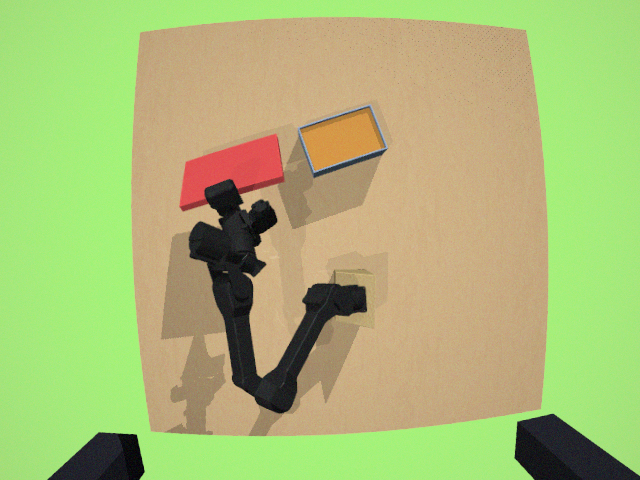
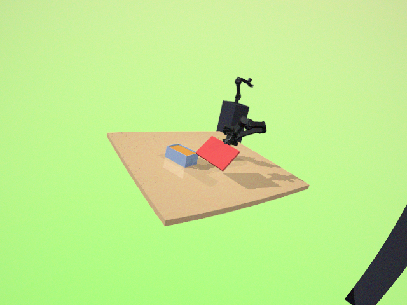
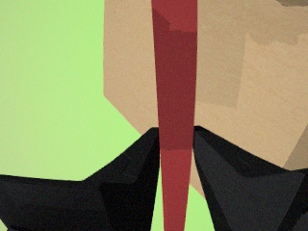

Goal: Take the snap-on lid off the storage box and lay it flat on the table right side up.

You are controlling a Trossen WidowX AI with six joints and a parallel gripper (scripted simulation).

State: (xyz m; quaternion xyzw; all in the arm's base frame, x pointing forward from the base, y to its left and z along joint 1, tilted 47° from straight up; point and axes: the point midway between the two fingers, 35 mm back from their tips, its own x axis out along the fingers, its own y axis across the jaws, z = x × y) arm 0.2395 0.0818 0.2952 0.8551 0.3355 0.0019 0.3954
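Right now the lid is 60 mm ahead of my gripper tip, 50 mm below it and 10 mm to the left of it. The rest, counted from my gripper tip: storage box: 280 mm to the right, 190 mm below, 150 mm ahead.
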